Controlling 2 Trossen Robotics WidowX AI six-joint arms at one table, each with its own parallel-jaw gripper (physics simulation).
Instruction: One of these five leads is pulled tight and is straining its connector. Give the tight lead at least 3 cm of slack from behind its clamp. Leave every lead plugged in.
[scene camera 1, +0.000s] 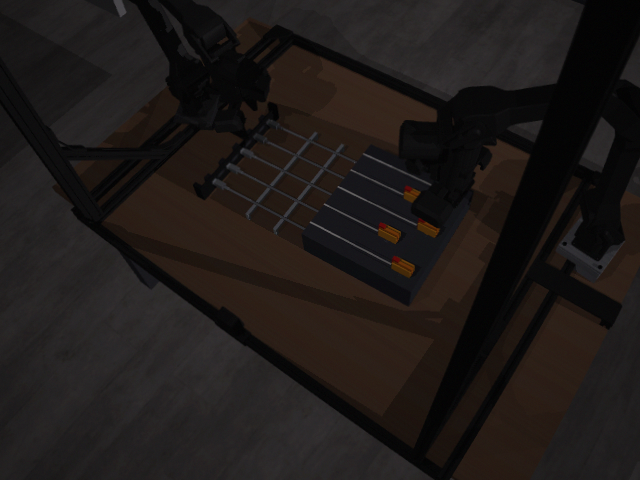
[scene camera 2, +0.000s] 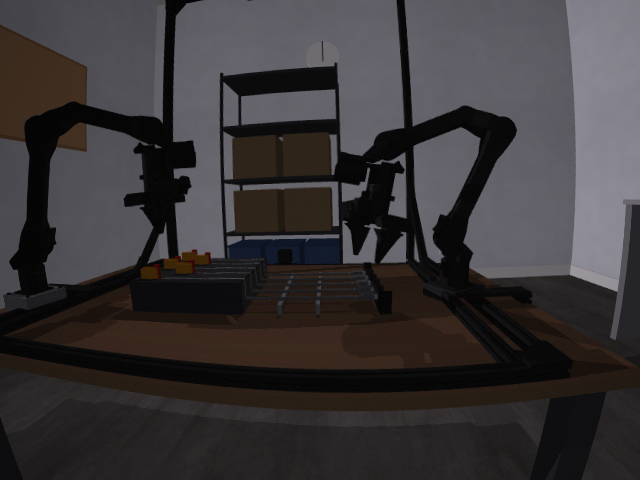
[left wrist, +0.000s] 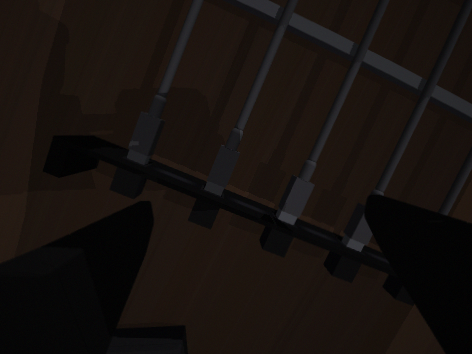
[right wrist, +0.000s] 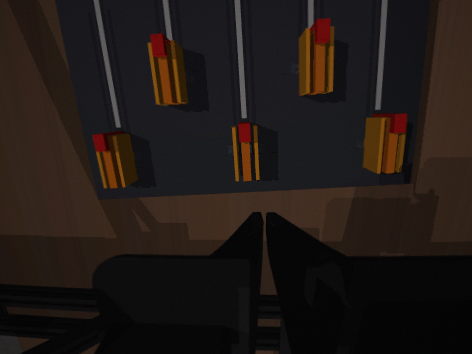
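Where they show: left gripper, fingertip midpoint: (scene camera 1: 251, 124) (scene camera 2: 365, 258) (left wrist: 259, 208); right gripper, fingertip midpoint: (scene camera 2: 160, 233) (right wrist: 263, 221); left arm's base at its link origin: (scene camera 1: 196, 107) (scene camera 2: 454, 284); right arm's base at its link origin: (scene camera 1: 592, 242) (scene camera 2: 34, 290).
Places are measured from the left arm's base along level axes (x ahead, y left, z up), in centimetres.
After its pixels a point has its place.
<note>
Several thin grey leads run from grey connectors on a black bar (scene camera 1: 206, 189) @[x 8.9, y -24.8, z -0.3 cm] (scene camera 2: 384, 302) @[x 20.2, y 0.8, z -0.3 cm] to a dark block (scene camera 1: 356, 269) @[x 44.9, y -42.4, z 1.2 cm] (scene camera 2: 188, 297) @[x 55.1, y -16.8, z 0.7 cm]. One connector (left wrist: 296, 196) @[x 16.4, y -13.5, z 0.3 cm] and its lead (left wrist: 334, 111) @[x 21.7, y -16.1, z 0.0 cm] show in the left wrist view, seated on the bar; which lead is tight I cannot tell. Orange clamps with red ends stand staggered on the block, among them the middle clamp (scene camera 1: 428, 228) @[x 58.3, y -34.5, z 6.1 cm] (right wrist: 246, 162) @[x 58.9, y -33.8, z 6.3 cm] and the left clamp (right wrist: 116, 161) @[x 54.1, y -42.8, z 5.7 cm]. My left gripper (scene camera 2: 368, 257) @[x 17.4, y -10.4, z 6.2 cm] (left wrist: 259, 208) @[x 17.4, y -10.4, z 6.2 cm] is open above the bar. My right gripper (scene camera 2: 161, 230) @[x 60.8, y -33.9, z 12.7 cm] (right wrist: 263, 221) @[x 60.8, y -33.9, z 12.7 cm] is shut and empty, above the block's clamp end; its arm hides one clamp in scene camera 1.
Two grey combs, one (scene camera 1: 281, 178) @[x 25.2, y -19.5, z -1.2 cm] nearer the bar and one (scene camera 1: 308, 191) @[x 32.0, y -22.8, z -1.0 cm] nearer the block, cross the leads. A black frame (scene camera 2: 289, 379) @[x 44.8, y 17.0, z -1.0 cm] edges the wooden table (scene camera 1: 330, 330) @[x 41.1, y -54.3, z -2.7 cm], and a dark post (scene camera 1: 496, 268) @[x 58.5, y -77.2, z 68.2 cm] rises in front. Shelves (scene camera 2: 280, 180) stand behind the table.
</note>
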